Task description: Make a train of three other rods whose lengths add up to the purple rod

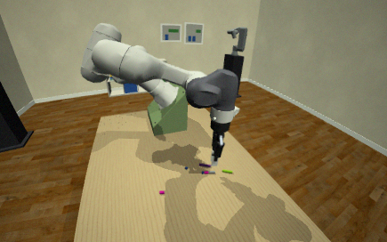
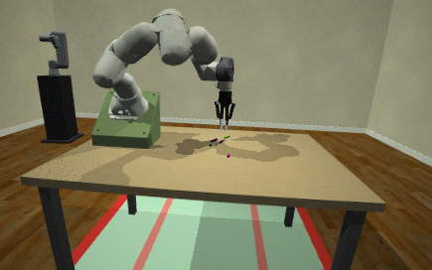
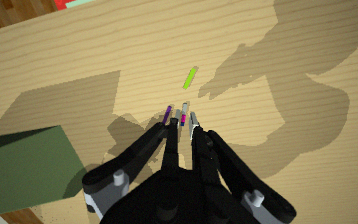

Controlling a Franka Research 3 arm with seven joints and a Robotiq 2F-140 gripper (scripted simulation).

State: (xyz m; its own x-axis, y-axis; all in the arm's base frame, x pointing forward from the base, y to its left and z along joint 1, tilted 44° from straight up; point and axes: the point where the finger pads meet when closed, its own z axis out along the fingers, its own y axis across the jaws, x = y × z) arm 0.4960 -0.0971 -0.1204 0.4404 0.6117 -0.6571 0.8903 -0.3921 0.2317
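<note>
Right now my hand is 10 cm above the grey rod. Also, from my hand: purple rod: 5 cm behind, 1 cm to the right, 10 cm below; then dark blue piece: 8 cm behind, 10 cm to the right, 10 cm below; then lime rod: 3 cm ahead, 7 cm to the left, 10 cm below.
</note>
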